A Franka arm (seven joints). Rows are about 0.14 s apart.
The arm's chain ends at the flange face. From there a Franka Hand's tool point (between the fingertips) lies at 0.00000 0.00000 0.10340 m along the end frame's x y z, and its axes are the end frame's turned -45 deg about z.
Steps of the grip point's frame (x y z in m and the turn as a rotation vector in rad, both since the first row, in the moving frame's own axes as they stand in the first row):
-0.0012, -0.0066, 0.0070, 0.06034, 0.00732, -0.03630
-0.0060, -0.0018, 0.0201, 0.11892, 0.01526, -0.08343
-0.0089, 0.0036, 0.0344, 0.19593, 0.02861, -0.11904
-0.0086, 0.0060, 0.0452, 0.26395, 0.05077, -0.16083
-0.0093, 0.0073, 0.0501, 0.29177, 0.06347, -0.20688
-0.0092, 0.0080, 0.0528, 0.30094, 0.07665, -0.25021
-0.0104, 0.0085, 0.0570, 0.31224, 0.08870, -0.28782
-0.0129, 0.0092, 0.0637, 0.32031, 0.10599, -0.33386
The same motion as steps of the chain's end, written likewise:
-0.0016, 0.0011, 0.0072, 0.04784, -0.03749, -0.03630
0.0024, 0.0124, 0.0208, 0.09488, -0.07330, -0.08343
0.0094, 0.0244, 0.0364, 0.15877, -0.11831, -0.11904
0.0153, 0.0317, 0.0489, 0.22254, -0.15074, -0.16083
0.0176, 0.0354, 0.0547, 0.25119, -0.16143, -0.20688
0.0185, 0.0370, 0.0577, 0.26700, -0.15860, -0.25021
0.0186, 0.0395, 0.0624, 0.28351, -0.15807, -0.28782
0.0176, 0.0431, 0.0695, 0.30144, -0.15155, -0.33386

